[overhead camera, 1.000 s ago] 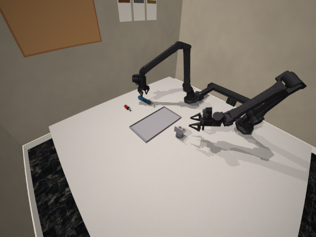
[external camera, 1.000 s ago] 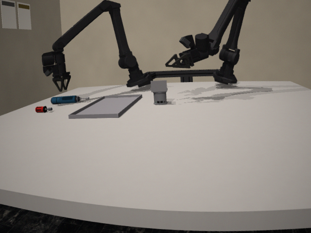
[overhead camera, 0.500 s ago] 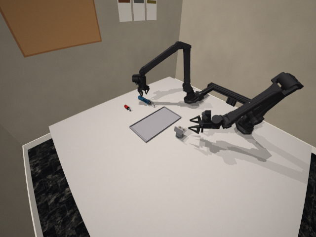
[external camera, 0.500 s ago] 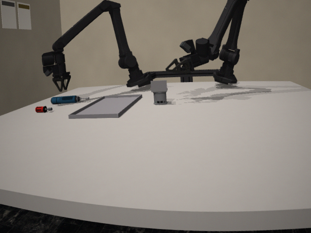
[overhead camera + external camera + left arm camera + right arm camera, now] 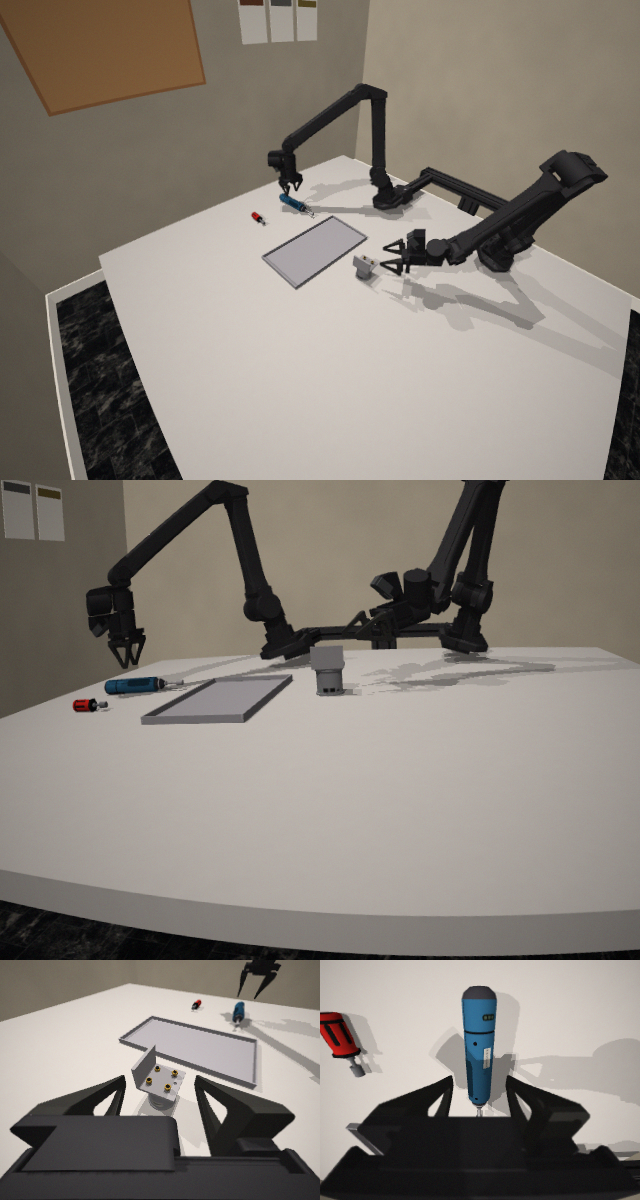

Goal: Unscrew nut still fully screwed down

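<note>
My left gripper is now 50 mm to the left of the l-shaped bracket, 50 mm above it and 20 mm short of it. From my left hand the other things lie so: short red-handled tool 620 mm to the right, 120 mm ahead, 110 mm below; joint module 90 mm below, 50 mm to the right, 20 mm ahead; grey tray 290 mm to the right, 120 mm below, 50 mm ahead.
</note>
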